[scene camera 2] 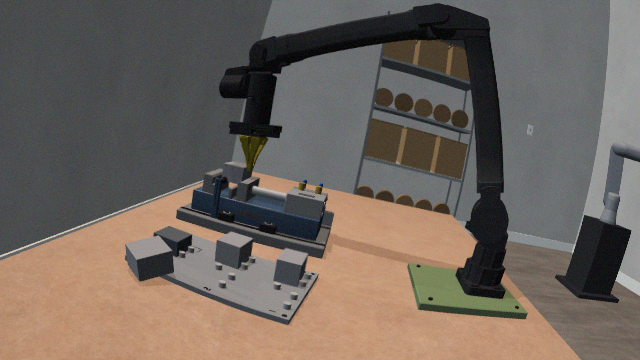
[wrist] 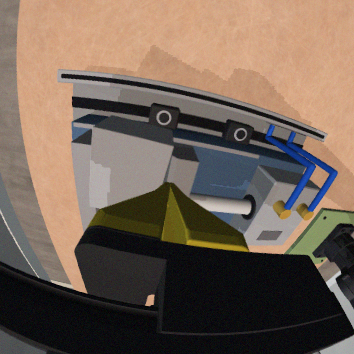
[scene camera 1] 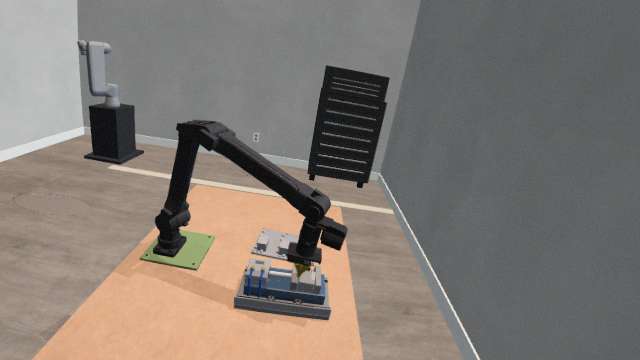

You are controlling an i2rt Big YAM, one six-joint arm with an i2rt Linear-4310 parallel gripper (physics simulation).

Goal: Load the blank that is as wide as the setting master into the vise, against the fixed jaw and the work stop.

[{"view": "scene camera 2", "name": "gripper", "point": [249, 171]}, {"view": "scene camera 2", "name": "grey fixture plate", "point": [252, 291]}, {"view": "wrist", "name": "gripper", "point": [167, 189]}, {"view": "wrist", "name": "vise bed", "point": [221, 173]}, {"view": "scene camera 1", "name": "gripper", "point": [298, 275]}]
